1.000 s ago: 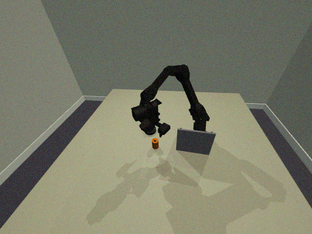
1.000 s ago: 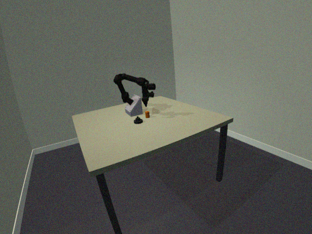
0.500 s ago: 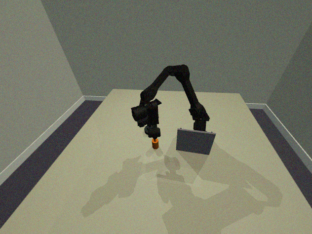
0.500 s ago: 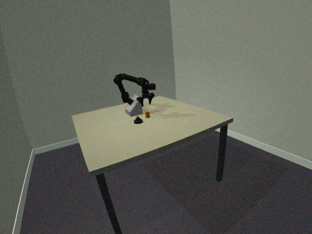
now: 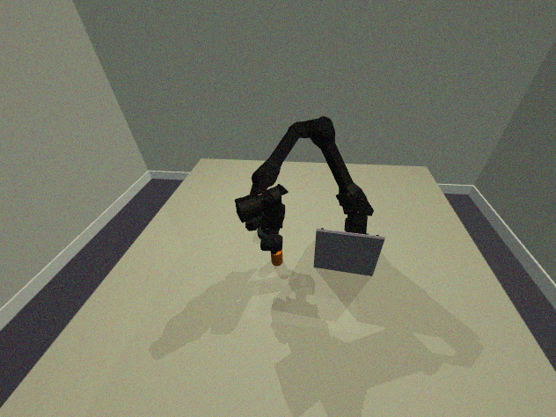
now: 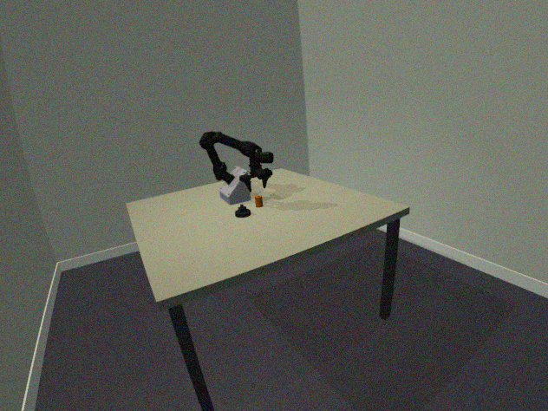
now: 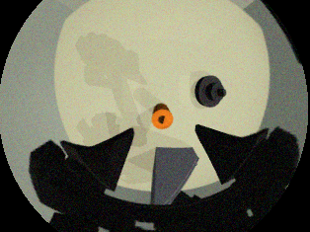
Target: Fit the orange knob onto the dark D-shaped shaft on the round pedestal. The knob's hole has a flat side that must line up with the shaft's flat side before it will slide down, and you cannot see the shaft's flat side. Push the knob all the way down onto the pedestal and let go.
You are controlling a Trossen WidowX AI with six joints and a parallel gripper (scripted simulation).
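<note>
My gripper tip is now 7 cm above the orange knob. The rest, counted from my gripper tip: round pedestal 12 cm to the right, 8 cm ahead, 7 cm below.
</note>
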